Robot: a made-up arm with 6 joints.
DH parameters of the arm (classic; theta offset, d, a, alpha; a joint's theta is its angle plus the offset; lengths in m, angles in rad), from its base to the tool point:
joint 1: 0 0.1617 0 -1.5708
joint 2: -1.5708 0 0.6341 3.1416
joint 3: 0 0 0 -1.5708
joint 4: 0 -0.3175 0 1.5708
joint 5: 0 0.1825 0 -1.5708
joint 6: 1.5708 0 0 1.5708
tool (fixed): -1.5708 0 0 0
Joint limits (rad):
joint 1: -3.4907..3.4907
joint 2: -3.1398..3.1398
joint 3: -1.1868..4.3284
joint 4: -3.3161..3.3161
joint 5: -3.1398..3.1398
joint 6: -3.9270..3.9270
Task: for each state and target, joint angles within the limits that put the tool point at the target. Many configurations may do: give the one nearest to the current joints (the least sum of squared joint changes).
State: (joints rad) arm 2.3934 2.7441 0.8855 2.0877 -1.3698 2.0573
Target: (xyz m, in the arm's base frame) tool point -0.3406 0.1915 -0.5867
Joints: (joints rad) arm 2.2573 2.3105 0.0789 2.4629 -1.3698 2.0573
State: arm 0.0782 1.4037 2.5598 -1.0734 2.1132 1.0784
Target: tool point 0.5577 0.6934 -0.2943
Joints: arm 0.9157 2.0547 2.1179 -1.4621 2.1132 1.0784
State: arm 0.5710 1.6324 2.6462 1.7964 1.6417 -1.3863
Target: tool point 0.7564 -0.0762 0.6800
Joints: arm -0.1167 1.2726 1.8885 1.6387 1.6417 -1.3863
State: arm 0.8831 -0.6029 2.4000 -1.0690 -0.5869 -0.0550
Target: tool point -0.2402 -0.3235 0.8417
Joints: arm 0.6170 -0.0664 3.3343 -0.8172 -0.5869 -0.0550
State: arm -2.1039 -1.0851 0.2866 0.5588 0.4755 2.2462
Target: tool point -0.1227 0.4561 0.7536
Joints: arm -1.6852 -1.0888 -0.0810 0.3074 0.4755 2.2462
